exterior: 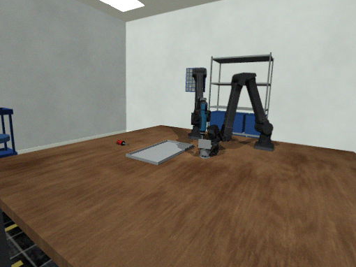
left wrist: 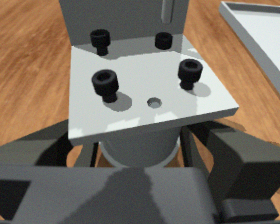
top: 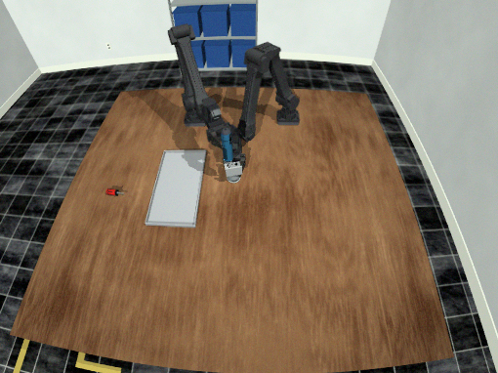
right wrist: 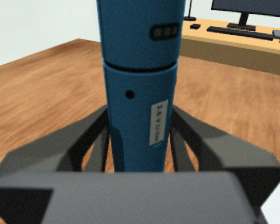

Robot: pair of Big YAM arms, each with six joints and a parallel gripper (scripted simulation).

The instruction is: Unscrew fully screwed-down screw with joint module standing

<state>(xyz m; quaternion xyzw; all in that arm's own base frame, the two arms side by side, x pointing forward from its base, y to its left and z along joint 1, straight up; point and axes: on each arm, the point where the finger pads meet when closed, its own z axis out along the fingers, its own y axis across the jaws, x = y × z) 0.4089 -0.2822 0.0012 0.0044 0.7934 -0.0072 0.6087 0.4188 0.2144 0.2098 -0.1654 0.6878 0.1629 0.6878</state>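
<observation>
My left hand is 50 mm below the grey bracket. The rest, counted from my left hand: screw (50 mm above, 20 mm behind, 10 mm to the left); then flat grey tray (260 mm to the right, 50 mm ahead, 20 mm below); then small red-handled tool (560 mm to the right, 90 mm ahead, 10 mm below).
</observation>
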